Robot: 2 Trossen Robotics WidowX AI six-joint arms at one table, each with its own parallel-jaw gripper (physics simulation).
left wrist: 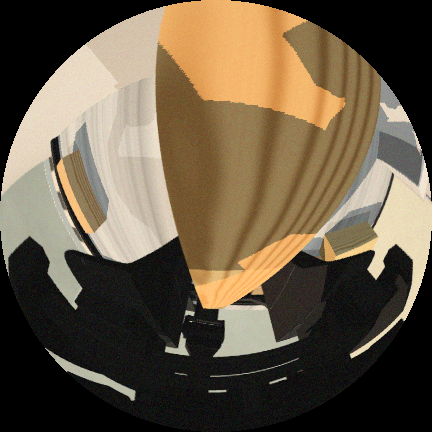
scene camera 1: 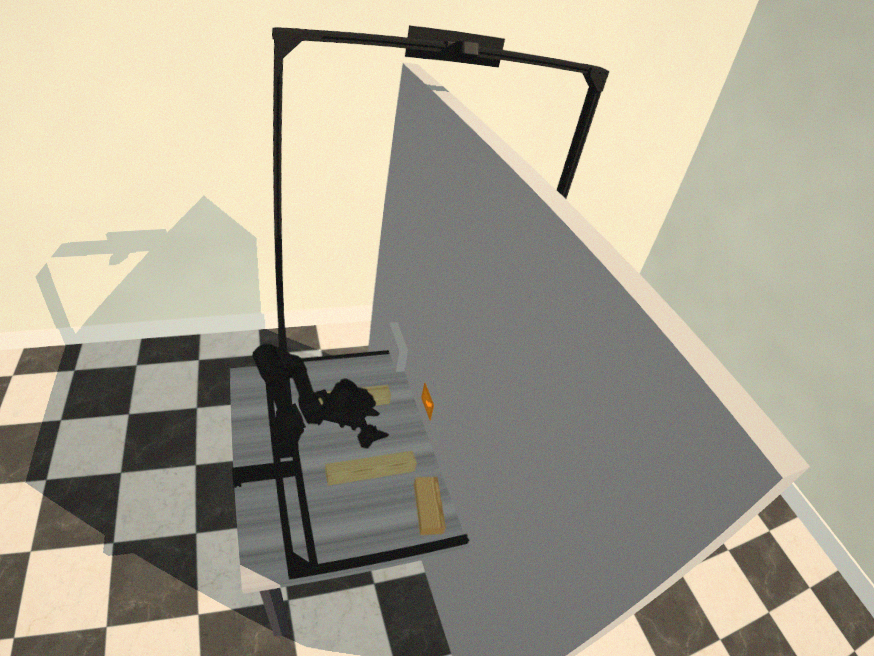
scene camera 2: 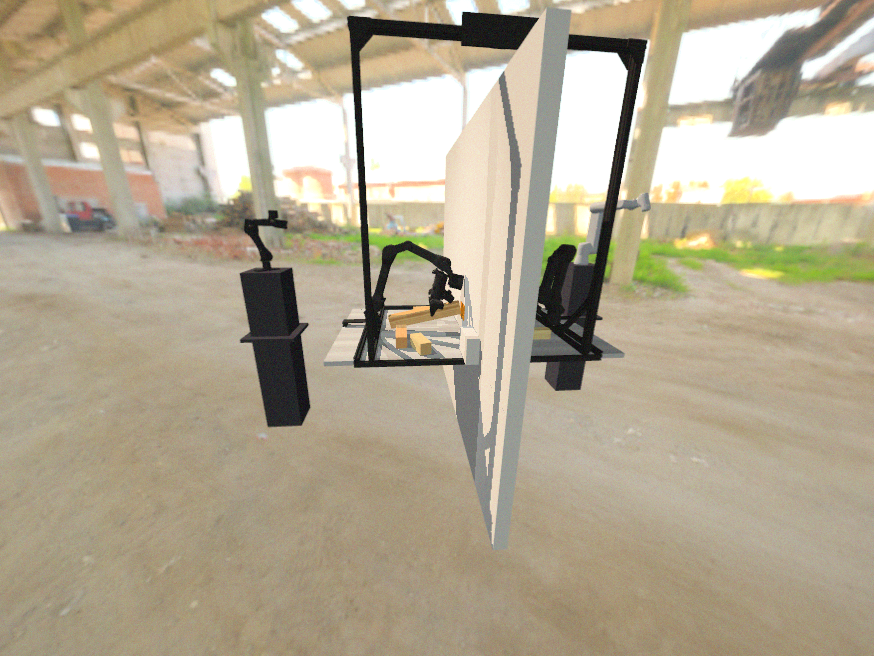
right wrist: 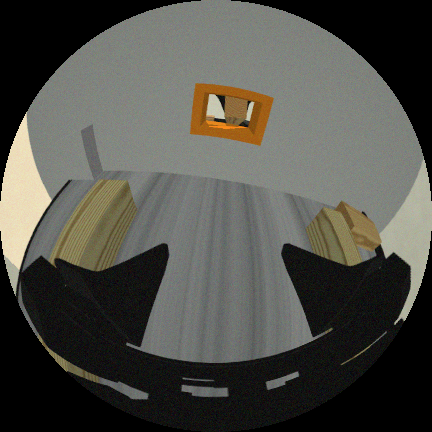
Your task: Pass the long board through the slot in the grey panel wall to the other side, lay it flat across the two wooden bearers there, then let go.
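Places are measured from the left arm's base along level axes (x back, y right, z up), in millimetres.
Pixels of known places: left gripper, fingertip midpoint: (scene camera 2: pixel 431 314); right gripper, fingertip midpoint: (scene camera 1: pixel 383 424) (right wrist: pixel 227 250); right arm's base at its link origin: (scene camera 1: pixel 285 448) (scene camera 2: pixel 552 322).
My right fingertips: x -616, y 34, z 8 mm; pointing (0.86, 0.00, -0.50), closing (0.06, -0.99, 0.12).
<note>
Behind a point stands the place of what it marks.
The long board (scene camera 2: pixel 412 315) {y 40, x -193, z 62 mm} (left wrist: pixel 260 150) slants on the left side of the wall in scene camera 2, its right end raised at the orange-framed slot (scene camera 1: pixel 426 394) {y 79, x -475, z 73 mm} (scene camera 2: pixel 462 309) (right wrist: pixel 198 109) {y 82, x -485, z 82 mm}. Its end (right wrist: pixel 235 106) {y 35, x -422, z 90 mm} shows through the opening; how far in it reaches I cannot tell. My left gripper (scene camera 2: pixel 437 307) {y 25, x -285, z 60 mm} (left wrist: pixel 224 232) {y 25, x -285, z 60 mm} is shut on the board. My right gripper (scene camera 1: pixel 381 423) {y 34, x -616, z 9 mm} (right wrist: pixel 227 250) {y 34, x -616, z 9 mm} is open and empty on the other side, above the table between two wooden bearers: one (scene camera 1: pixel 381 395) {y 137, x -599, z 25 mm} (right wrist: pixel 95 225) {y 135, x -625, z 25 mm} and another (scene camera 1: pixel 370 467) {y -119, x -691, z 24 mm} (right wrist: pixel 332 237) {y -84, x -600, z 18 mm}.
The grey panel wall (scene camera 1: pixel 529 317) {y -276, x -483, z 682 mm} (scene camera 2: pixel 487 176) {y 376, x -433, z 632 mm} (right wrist: pixel 325 75) {y -67, x -482, z 195 mm} divides the table. A loose block (scene camera 1: pixel 429 504) {y -261, x -560, z 19 mm} (right wrist: pixel 360 227) {y -200, x -574, z 19 mm} lies beside one bearer. Two blocks (scene camera 2: pixel 400 336) {y 239, x -137, z 31 mm} (scene camera 2: pixel 421 343) {y 323, x -220, z 31 mm} lie below the board on the left arm's side. A black frame (scene camera 1: pixel 278 176) {y 345, x -885, z 665 mm} (scene camera 2: pixel 360 141) {y 379, x -31, z 718 mm} spans the table.
</note>
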